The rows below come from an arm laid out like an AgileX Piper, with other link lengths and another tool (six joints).
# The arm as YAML. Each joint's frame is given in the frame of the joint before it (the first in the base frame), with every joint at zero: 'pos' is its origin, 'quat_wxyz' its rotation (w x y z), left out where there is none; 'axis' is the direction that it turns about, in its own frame. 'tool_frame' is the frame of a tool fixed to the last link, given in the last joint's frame.
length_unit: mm
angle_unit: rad
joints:
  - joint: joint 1
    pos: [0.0, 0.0, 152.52]
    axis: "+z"
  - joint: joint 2
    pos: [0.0, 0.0, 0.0]
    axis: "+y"
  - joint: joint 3
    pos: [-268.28, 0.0, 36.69]
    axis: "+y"
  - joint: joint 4
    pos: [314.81, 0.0, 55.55]
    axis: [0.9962, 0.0, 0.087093]
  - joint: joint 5
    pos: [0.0, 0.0, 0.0]
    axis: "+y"
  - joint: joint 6
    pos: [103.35, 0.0, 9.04]
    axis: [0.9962, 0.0, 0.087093]
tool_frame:
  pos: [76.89, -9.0, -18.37]
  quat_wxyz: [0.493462, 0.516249, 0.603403, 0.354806]
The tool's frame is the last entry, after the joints.
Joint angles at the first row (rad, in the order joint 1, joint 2, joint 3, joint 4, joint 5, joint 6):
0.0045, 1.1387, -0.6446, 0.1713, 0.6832, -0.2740
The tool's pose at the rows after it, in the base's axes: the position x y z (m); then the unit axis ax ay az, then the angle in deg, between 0 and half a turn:
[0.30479 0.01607 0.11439 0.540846 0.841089 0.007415 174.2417]
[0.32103 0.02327 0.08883 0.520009 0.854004 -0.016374 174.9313]
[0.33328 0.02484 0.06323 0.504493 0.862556 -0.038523 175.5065]
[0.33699 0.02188 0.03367 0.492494 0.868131 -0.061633 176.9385]
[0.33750 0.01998 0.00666 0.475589 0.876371 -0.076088 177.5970]
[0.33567 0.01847 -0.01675 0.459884 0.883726 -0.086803 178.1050]
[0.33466 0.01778 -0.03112 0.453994 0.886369 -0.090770 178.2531]
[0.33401 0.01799 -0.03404 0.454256 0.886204 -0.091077 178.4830]
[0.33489 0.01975 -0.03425 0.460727 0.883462 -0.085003 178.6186]
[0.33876 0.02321 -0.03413 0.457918 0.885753 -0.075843 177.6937]
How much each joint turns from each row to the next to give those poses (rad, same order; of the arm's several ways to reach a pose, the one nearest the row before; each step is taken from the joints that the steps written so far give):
0.0357, 0.1555, -0.0445, -0.0159, -0.0500, -0.0014
0.0370, 0.1372, -0.0446, -0.0368, -0.0546, 0.0040
0.0157, 0.1206, -0.0379, -0.0350, -0.0473, 0.0000
0.0000, 0.1099, -0.0197, -0.0248, -0.0414, -0.0095
0.0000, 0.0887, -0.0044, -0.0074, -0.0551, -0.0340
0.0000, 0.0737, 0.0000, -0.0021, -0.0512, -0.0344
0.0000, 0.0456, 0.0000, 0.0000, -0.0379, -0.0140
0.0001, 0.0093, -0.0004, 0.0047, -0.0052, -0.0031
0.0000, 0.0011, -0.0008, 0.0235, -0.0059, -0.0062
0.0052, 0.0011, 0.0000, 0.0304, -0.0233, -0.0311

